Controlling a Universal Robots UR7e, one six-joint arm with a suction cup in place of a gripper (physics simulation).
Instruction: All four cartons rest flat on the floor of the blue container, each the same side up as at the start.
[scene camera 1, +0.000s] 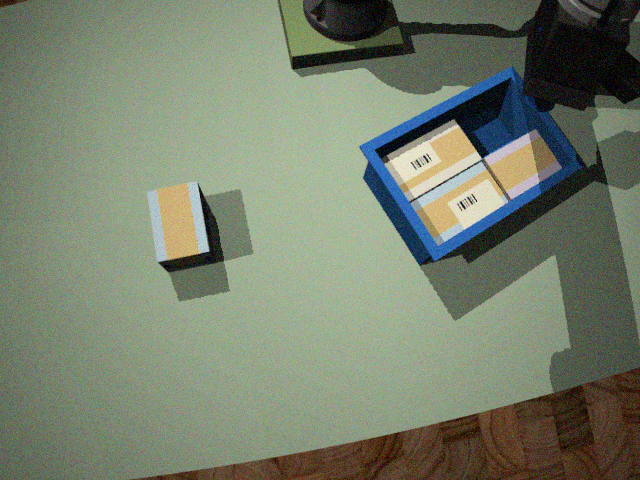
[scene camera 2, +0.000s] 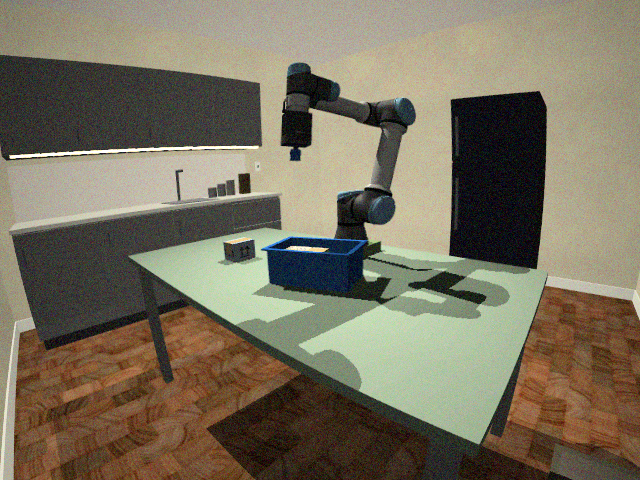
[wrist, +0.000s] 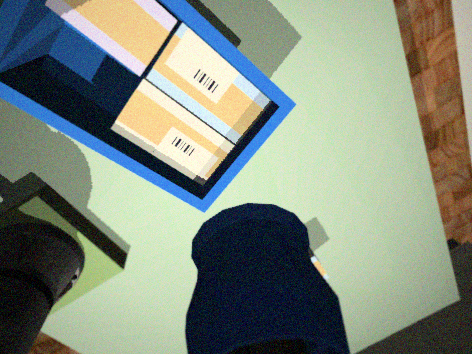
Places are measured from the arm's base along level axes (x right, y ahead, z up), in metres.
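Pixels of known places: hand, tool point: (scene camera 2: 295, 160) (wrist: 251, 251); arm's base, link origin: (scene camera 1: 344, 7) (wrist: 36, 258).
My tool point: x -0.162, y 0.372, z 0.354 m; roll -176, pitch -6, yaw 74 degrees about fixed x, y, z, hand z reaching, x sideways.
Observation:
Ahead of a thing's pixels: the offset from my tool point to its top centre. Level surfaces: height alone.
One carton {dx +0.426, dy +0.040, dz -0.317 m} (scene camera 1: 178, 222) (scene camera 2: 239, 249) (wrist: 319, 267) with an orange top and light blue edge bands stands on the table, apart from the blue container {dx -0.022, dy -0.050, dz -0.277 m} (scene camera 1: 437, 112) (scene camera 2: 315, 268) (wrist: 250, 150); the cup mostly hides it in the wrist view. Inside the container, three cartons sit side by side: a cream-banded one {dx +0.046, dy -0.052, dz -0.305 m} (scene camera 1: 454, 144) (wrist: 145, 107) with a barcode, a light-blue-banded one {dx +0.007, dy +0.018, dz -0.308 m} (scene camera 1: 436, 214) (wrist: 240, 110) with a barcode, and a lilac-banded one {dx -0.110, dy -0.052, dz -0.307 m} (scene camera 1: 522, 165) (wrist: 120, 25). Bare blue floor shows beside the lilac-banded one. My suction cup (scene camera 2: 295, 155) (wrist: 250, 220) is open, holding nothing, high above the table.
The robot's base stands on a green plate (scene camera 1: 348, 47) (scene camera 2: 372, 249) (wrist: 95, 275) near the container. The container's walls rise above the carton tops. Arm shadows cross the table {dz -0.397 m} (scene camera 1: 310, 335) (scene camera 2: 413, 351). A kitchen counter (scene camera 2: 144, 209) and a dark fridge (scene camera 2: 496, 180) stand beyond the table.

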